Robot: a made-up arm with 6 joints.
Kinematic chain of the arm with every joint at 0, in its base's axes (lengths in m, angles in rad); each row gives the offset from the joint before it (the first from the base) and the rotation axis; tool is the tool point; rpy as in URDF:
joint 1: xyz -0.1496 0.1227 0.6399 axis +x
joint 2: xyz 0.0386 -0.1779 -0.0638 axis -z
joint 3: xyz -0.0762 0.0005 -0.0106 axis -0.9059 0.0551 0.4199
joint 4: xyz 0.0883 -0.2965 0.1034 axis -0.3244 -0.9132 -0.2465
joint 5: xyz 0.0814 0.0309 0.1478 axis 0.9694 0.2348 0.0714
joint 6: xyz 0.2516 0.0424 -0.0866 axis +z
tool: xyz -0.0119 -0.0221 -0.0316 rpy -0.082 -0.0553 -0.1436
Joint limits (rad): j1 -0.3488..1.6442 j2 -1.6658..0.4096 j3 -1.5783..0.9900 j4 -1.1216..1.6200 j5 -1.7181..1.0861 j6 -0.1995..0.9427
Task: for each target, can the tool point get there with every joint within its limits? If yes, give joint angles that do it. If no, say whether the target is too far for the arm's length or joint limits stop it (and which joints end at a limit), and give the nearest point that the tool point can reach.
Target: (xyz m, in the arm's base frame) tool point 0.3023 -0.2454 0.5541
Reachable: yes | joints 0.8799 0.2210 0.6756 -0.0030 -0.8208 0.7544
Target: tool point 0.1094 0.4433 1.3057
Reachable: no: joint limits stop it (at a limit: joint 1, joint 5, joint 6) | nearest point 0.0455 0.2862 1.0872 | short by 0.277 m
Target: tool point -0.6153 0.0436 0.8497
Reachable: no: joint limits stop it (at a limit: joint 2, joint 3, joint 5, joint 6) | nearest point -0.4337 0.0476 0.8391 | short by 0.182 m
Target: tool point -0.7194 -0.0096 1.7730
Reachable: no: too far | nearest point -0.3782 0.0396 1.1137 | short by 0.744 m
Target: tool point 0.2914 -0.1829 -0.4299
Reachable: no: too far | nearest point 0.1482 -0.0941 -0.1190 | short by 0.354 m
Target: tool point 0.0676 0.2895 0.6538
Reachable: yes | joints 1.4557 -1.3964 -0.2822 -0.8223 0.3374 0.6580
